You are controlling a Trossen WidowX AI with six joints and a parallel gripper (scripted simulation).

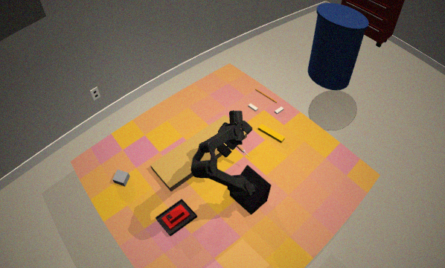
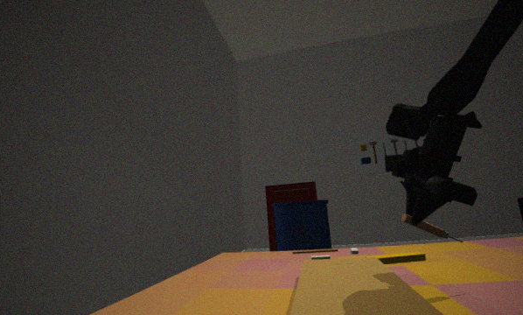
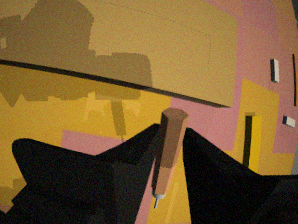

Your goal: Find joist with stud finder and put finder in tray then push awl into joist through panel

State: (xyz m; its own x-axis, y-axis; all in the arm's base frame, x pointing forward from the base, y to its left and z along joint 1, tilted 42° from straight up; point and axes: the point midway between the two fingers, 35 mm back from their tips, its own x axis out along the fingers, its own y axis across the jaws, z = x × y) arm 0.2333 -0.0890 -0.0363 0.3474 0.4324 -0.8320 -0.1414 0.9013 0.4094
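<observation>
Now: the awl 50 mm behind my gripper tip, 10 mm to the right of it and 20 mm below it. The rest, counted from my gripper tip: yellow bar: 10 mm behind, 260 mm to the right, 120 mm below; dark tray: 120 mm behind, 440 mm to the left, 120 mm below; red stud finder: 120 mm behind, 450 mm to the left, 80 mm below.
</observation>
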